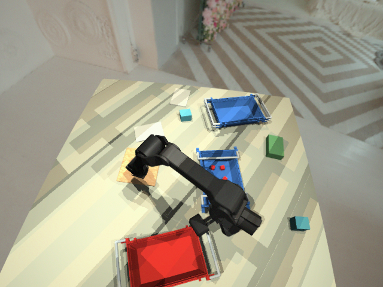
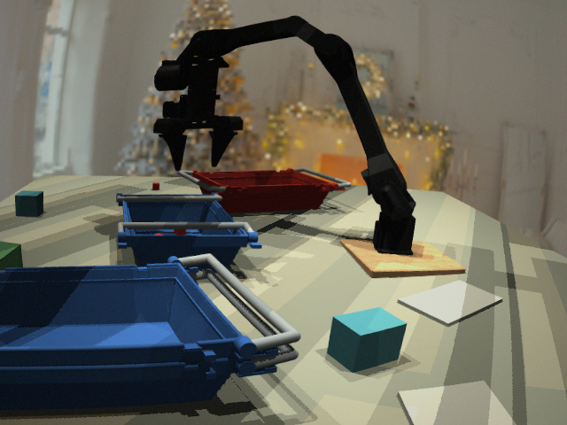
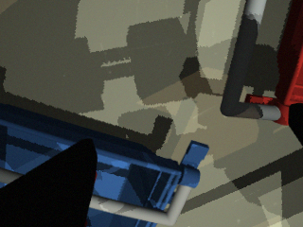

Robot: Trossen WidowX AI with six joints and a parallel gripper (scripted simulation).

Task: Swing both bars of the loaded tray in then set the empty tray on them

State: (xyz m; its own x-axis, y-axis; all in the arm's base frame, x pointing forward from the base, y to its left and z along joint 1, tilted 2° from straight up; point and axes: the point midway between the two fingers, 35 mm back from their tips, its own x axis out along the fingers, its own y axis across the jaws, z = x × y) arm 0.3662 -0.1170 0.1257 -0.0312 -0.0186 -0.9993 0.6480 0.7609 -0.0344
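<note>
The red tray lies 120 mm behind my gripper tip, 180 mm to the right of it and 50 mm below it. Also, from my gripper tip: green block: 240 mm ahead, 450 mm to the left, 80 mm below.
</note>
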